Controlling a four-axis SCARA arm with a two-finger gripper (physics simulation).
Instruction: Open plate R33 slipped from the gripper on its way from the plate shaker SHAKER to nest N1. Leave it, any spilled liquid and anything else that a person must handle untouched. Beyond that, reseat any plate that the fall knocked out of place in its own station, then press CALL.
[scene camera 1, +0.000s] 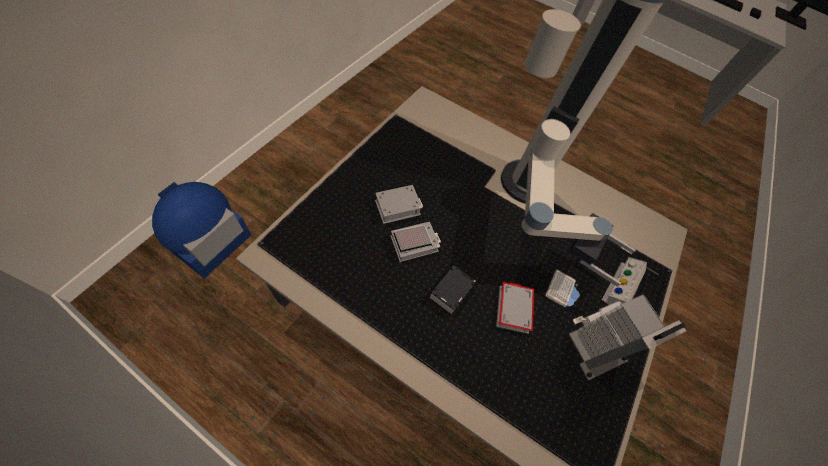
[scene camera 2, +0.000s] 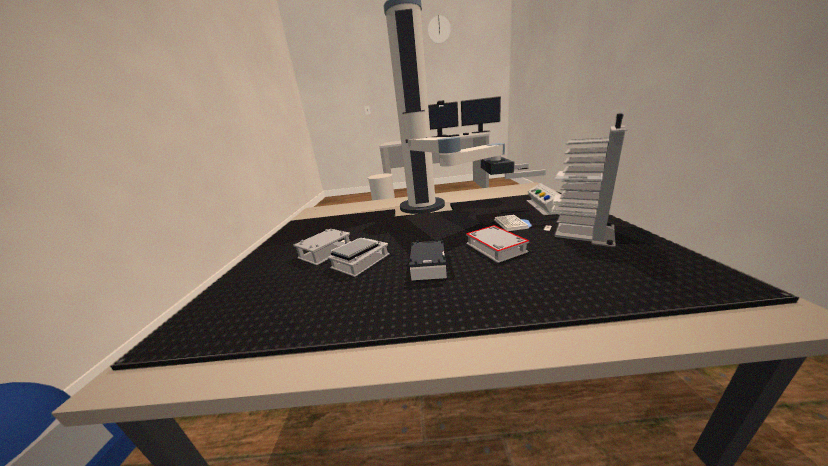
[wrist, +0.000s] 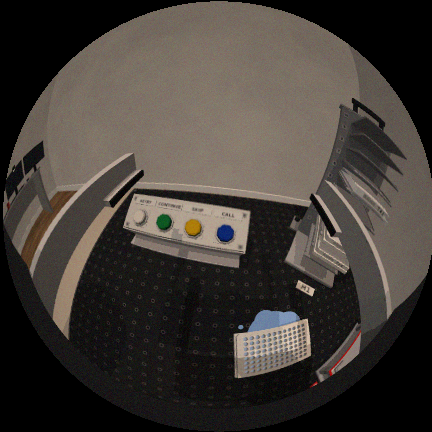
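Where they show: gripper, between the fingertips: (scene camera 1: 626, 267) (scene camera 2: 535, 168) (wrist: 230, 168); arm's base, origin of its link: (scene camera 1: 526, 182) (scene camera 2: 422, 206).
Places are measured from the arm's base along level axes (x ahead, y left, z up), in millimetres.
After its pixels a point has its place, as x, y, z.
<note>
My gripper (scene camera 1: 627, 267) {317, 468, 201} (scene camera 2: 535, 169) {317, 468, 201} (wrist: 230, 168) {317, 468, 201} is open and empty, above the button box (wrist: 185, 245) {265, 519, 34}. The box's blue CALL button (scene camera 1: 618, 290) {331, 516, 82} (scene camera 2: 546, 197) {331, 516, 80} (wrist: 225, 233) {328, 515, 81} shows between the fingers in the wrist view. A white open plate (scene camera 1: 560, 287) {419, 331, 23} (scene camera 2: 511, 222) {429, 333, 24} (wrist: 272, 350) {409, 334, 27}, by its place R33, lies on the mat with blue liquid (scene camera 1: 573, 296) {417, 392, 14} (scene camera 2: 526, 223) {473, 374, 28} (wrist: 272, 319) {416, 392, 14} at its edge. A dark block (scene camera 1: 453, 287) {691, -15, 68} (scene camera 2: 427, 254) {705, -16, 68}, which looks like the shaker, bears no plate. One light nest (scene camera 1: 398, 200) {498, -392, 69} (scene camera 2: 323, 239) {506, -384, 69} is bare; a plate (scene camera 1: 413, 237) {609, -245, 76} (scene camera 2: 355, 248) {632, -240, 77} sits on the other. Nest labels are unreadable.
A red-edged station (scene camera 1: 515, 306) {612, 210, 53} (scene camera 2: 497, 238) {618, 216, 53} (wrist: 349, 349) stands beside the fallen plate. The tall rack (scene camera 2: 614, 185) {650, 541, 197} (wrist: 334, 150) {521, 596, 237}, with several shelves and some plates, stands at the button box's side, by the M1 label (scene camera 2: 547, 228) {500, 440, 15} (wrist: 305, 288) {496, 442, 15}. The arm's column (scene camera 2: 408, 69) {77, -3, 642} rises behind the mat.
</note>
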